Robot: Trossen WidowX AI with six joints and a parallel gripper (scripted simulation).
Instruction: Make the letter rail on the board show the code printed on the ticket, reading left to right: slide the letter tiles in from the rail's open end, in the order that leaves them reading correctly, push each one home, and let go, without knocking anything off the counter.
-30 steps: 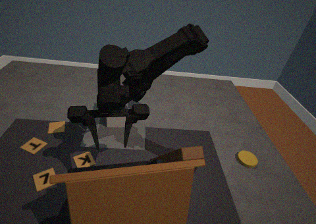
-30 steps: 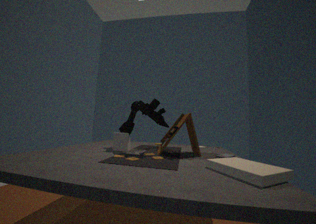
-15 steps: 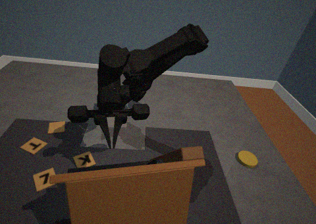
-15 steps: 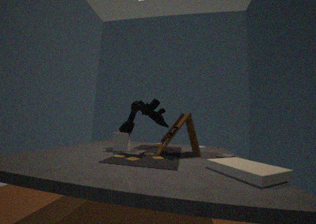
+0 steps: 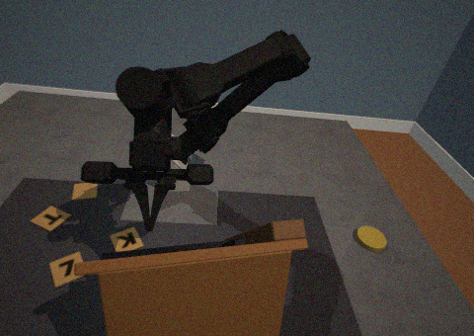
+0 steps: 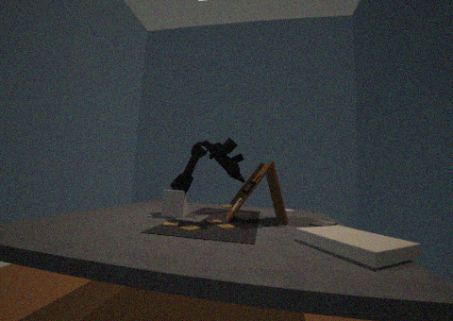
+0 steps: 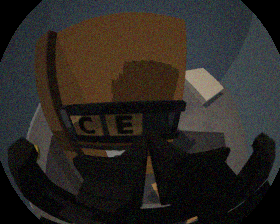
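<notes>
Now: gripper tip 3 cm past the ticket, 3 cm to the right of it and 11 cm above it. The rest, counted from my gripper tip: dark mat (15 cm behind, 19 cm below); then tile (28 cm behind, 22 cm to the right, 18 cm below); then long white slab (37 cm ahead, 34 cm to the right, 17 cm below).
</notes>
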